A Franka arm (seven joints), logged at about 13 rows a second.
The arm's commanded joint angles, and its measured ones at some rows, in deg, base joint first. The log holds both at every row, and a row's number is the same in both.
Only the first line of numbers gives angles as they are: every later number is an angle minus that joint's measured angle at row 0.
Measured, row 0:
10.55 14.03 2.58 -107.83 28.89 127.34 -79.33
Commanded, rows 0 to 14:
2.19 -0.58 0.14 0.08 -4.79 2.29 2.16
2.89 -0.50 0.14 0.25 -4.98 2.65 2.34
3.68 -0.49 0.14 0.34 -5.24 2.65 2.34
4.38 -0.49 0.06 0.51 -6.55 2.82 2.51
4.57 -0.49 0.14 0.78 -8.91 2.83 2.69
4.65 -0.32 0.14 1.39 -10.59 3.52 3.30
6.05 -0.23 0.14 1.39 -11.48 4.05 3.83
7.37 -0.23 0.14 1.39 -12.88 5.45 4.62
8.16 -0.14 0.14 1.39 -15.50 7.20 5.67
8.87 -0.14 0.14 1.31 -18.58 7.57 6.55
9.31 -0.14 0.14 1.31 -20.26 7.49 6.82
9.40 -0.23 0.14 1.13 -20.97 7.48 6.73
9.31 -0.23 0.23 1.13 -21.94 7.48 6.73
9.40 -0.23 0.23 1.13 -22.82 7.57 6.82
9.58 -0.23 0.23 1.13 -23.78 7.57 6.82
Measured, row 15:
9.63 -0.01 0.03 1.20 -21.28 6.81 5.77
